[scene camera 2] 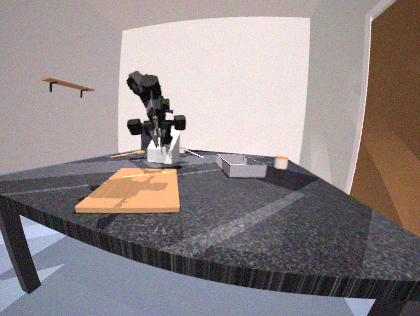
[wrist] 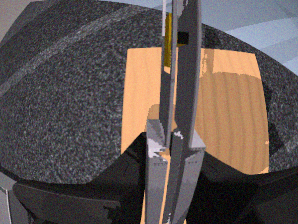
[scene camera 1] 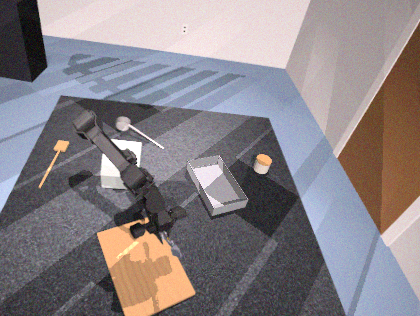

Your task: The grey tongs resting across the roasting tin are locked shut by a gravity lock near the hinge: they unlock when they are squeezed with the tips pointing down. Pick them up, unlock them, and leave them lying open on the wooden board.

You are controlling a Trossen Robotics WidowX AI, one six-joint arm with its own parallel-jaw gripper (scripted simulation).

my gripper: scene camera 2; wrist; scene camera 1 165, 243
same spot on my gripper: [wrist: 121, 186] = [scene camera 2: 162, 128]
